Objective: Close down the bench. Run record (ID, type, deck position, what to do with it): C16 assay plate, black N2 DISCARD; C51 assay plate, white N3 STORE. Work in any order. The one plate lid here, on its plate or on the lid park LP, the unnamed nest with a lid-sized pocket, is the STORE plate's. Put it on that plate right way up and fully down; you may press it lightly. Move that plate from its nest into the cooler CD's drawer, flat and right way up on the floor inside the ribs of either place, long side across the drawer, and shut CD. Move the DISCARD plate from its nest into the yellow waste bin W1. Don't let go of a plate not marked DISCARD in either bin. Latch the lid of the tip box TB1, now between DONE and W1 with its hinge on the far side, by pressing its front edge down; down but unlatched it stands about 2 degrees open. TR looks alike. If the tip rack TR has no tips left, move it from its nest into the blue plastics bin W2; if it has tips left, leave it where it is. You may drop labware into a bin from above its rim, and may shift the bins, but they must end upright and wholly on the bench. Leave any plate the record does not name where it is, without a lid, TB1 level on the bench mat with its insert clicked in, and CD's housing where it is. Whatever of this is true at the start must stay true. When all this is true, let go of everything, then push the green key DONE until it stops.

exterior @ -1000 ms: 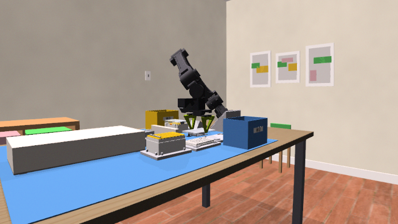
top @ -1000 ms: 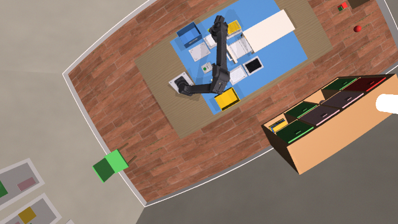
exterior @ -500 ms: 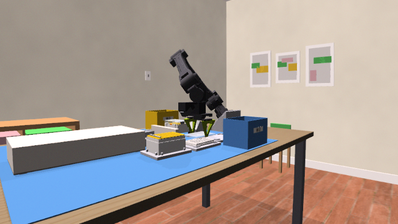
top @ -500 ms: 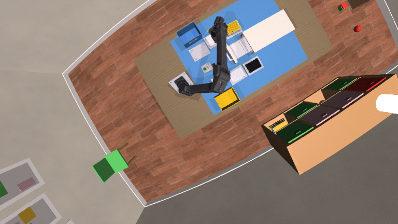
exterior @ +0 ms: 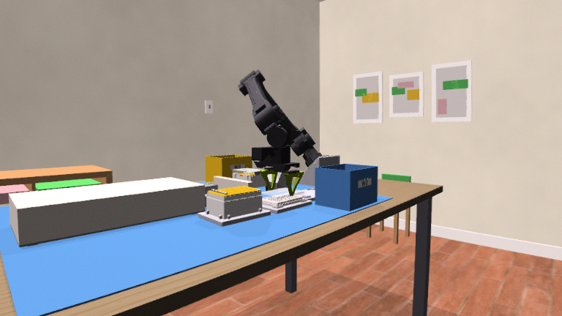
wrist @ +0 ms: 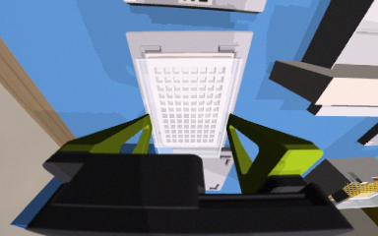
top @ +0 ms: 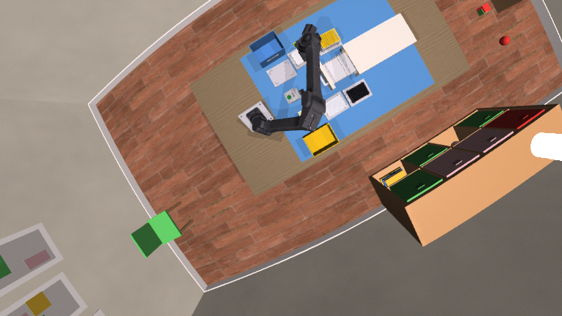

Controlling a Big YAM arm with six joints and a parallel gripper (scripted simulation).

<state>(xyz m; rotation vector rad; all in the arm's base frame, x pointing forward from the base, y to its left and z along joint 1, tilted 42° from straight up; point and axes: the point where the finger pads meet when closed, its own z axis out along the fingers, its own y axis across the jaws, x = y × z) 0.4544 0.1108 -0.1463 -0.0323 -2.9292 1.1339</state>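
My gripper is now right at the plate lid. Round my hand: tip rack TR: 170 mm ahead, 20 mm to the right, 10 mm above; then nest label N1: 110 mm ahead, 10 mm to the right, 30 mm below; then white plate: 30 mm below.
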